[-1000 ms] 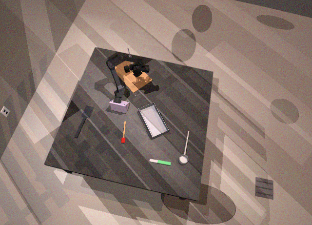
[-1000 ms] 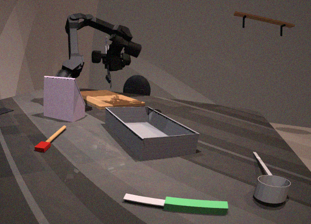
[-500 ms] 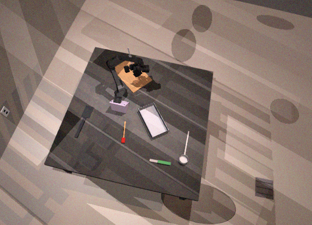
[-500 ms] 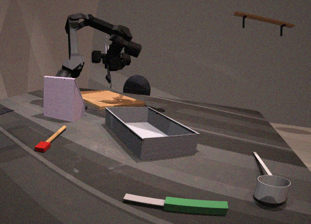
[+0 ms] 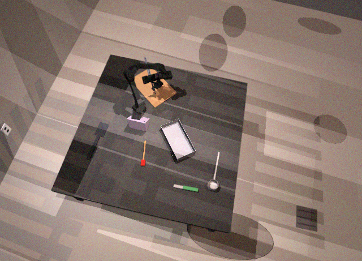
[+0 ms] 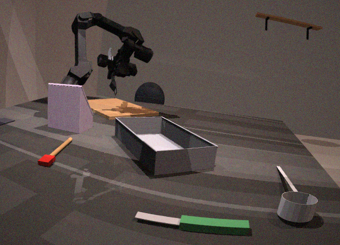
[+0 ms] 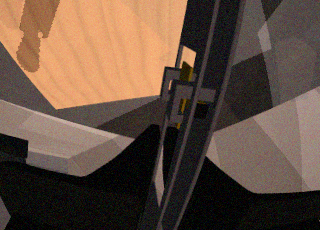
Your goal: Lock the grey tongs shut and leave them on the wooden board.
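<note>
My gripper tip is now 3 cm short of the yellow part, 4 cm to the left of it and 1 cm below it. From my gripper tip the other things lie so: dark spatula: 34 cm behind, 52 cm to the right, 13 cm below; grey roasting tin: 29 cm ahead, 47 cm to the right, 11 cm below; wooden board: 3 cm ahead, 2 cm to the left, 13 cm below.
</note>
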